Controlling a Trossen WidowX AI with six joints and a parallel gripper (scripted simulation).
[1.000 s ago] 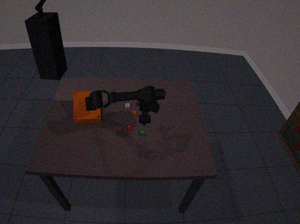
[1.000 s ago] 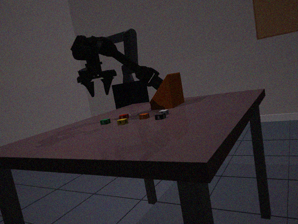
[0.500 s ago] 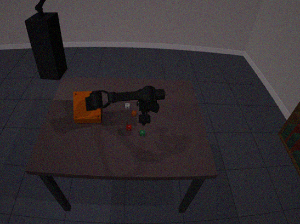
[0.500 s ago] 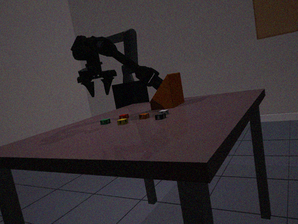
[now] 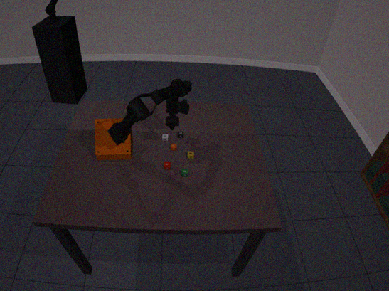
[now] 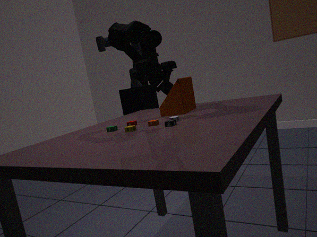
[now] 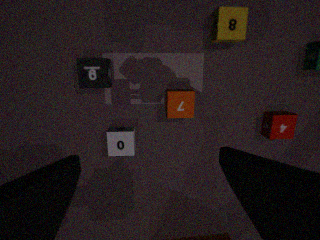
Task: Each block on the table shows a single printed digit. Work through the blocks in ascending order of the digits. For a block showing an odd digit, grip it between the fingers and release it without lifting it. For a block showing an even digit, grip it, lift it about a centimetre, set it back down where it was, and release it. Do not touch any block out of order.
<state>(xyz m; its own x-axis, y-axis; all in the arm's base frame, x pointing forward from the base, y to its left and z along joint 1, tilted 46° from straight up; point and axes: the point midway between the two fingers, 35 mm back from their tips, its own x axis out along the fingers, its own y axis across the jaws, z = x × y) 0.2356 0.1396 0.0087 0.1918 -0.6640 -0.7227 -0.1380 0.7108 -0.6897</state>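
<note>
My gripper tip is now 40 mm past the white block, 30 mm to the right of it and 120 mm above it. From my gripper tip the other things lie so: yellow block 110 mm ahead, 80 mm to the right, 120 mm below; then orange block 10 mm ahead, 30 mm to the right, 120 mm below; then dark block 40 mm ahead, 70 mm to the left, 120 mm below.
</note>
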